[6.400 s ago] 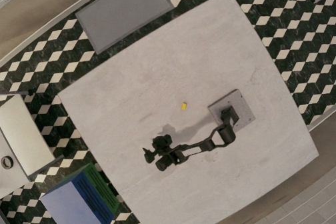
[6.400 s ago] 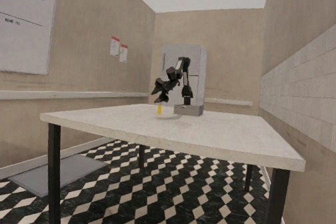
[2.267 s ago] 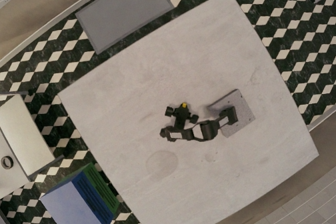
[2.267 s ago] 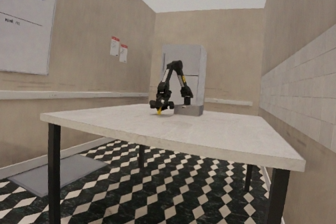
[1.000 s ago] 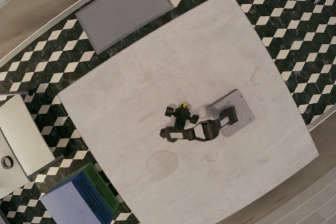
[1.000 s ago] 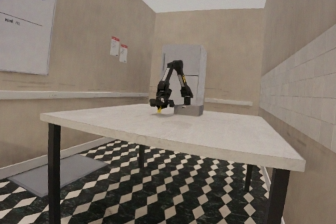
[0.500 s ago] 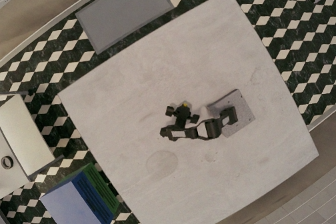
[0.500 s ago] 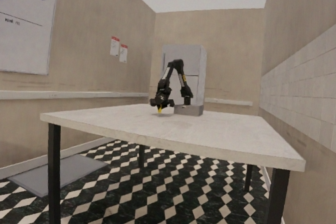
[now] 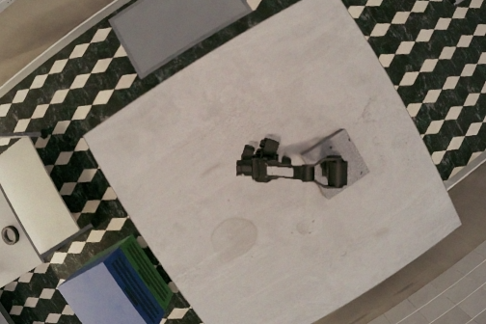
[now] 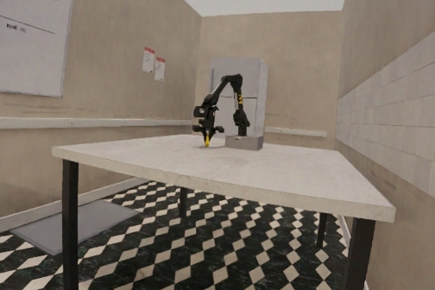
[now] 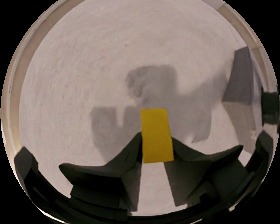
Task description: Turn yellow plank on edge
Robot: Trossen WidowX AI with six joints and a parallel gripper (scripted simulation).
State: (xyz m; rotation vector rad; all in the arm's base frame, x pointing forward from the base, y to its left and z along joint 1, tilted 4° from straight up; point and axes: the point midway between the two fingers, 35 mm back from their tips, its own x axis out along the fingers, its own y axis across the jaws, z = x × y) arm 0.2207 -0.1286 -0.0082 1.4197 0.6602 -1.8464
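Right now the yellow plank is 20 mm below my hand.
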